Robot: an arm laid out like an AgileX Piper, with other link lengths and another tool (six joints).
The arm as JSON. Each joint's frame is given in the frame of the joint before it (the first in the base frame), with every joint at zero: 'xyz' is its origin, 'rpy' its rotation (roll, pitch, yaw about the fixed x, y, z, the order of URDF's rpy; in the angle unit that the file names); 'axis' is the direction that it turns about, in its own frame. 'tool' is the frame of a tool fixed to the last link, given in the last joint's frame.
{
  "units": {
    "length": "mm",
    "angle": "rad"
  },
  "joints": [
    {
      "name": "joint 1",
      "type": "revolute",
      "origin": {
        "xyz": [
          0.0,
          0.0,
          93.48
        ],
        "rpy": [
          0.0,
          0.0,
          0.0
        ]
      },
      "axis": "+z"
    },
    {
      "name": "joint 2",
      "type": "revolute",
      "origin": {
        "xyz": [
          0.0,
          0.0,
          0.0
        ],
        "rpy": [
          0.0,
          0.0,
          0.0
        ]
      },
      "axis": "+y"
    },
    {
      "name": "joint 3",
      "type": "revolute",
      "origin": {
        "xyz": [
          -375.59,
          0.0,
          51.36
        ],
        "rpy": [
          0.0,
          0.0,
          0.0
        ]
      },
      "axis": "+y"
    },
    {
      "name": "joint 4",
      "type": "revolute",
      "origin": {
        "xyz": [
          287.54,
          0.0,
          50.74
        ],
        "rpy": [
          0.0,
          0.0,
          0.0
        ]
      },
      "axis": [
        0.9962,
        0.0,
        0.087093
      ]
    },
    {
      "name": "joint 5",
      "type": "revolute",
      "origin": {
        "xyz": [
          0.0,
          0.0,
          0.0
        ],
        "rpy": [
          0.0,
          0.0,
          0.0
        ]
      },
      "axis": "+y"
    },
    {
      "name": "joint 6",
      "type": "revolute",
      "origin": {
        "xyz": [
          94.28,
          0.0,
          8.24
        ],
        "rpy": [
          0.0,
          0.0,
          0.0
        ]
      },
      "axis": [
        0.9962,
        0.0,
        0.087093
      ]
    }
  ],
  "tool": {
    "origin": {
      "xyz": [
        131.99,
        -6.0,
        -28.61
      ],
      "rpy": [
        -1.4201,
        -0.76,
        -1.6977
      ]
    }
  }
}
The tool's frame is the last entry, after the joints.
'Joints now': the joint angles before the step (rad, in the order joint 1, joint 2, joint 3, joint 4, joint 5, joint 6). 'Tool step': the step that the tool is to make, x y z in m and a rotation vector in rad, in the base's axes. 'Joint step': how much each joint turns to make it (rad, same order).
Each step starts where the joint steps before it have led.
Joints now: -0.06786 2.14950 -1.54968 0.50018 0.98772 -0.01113
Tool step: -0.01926 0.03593 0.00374 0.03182 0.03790 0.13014
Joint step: 0.06150 0.00001 -0.00002 0.02094 0.07060 -0.05400
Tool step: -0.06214 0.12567 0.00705 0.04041 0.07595 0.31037
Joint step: 0.26169 -0.00001 0.00249 0.03049 0.09224 -0.02559
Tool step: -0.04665 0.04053 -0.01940 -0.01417 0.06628 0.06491
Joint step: 0.10795 0.00001 0.09065 0.02126 -0.03715 0.01706
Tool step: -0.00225 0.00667 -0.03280 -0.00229 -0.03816 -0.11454
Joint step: 0.01009 0.00001 0.12059 0.06450 -0.18900 0.00053
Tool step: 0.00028 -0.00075 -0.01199 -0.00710 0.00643 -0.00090
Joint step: -0.00001 0.02222 0.00458 0.00362 -0.01674 -0.01013
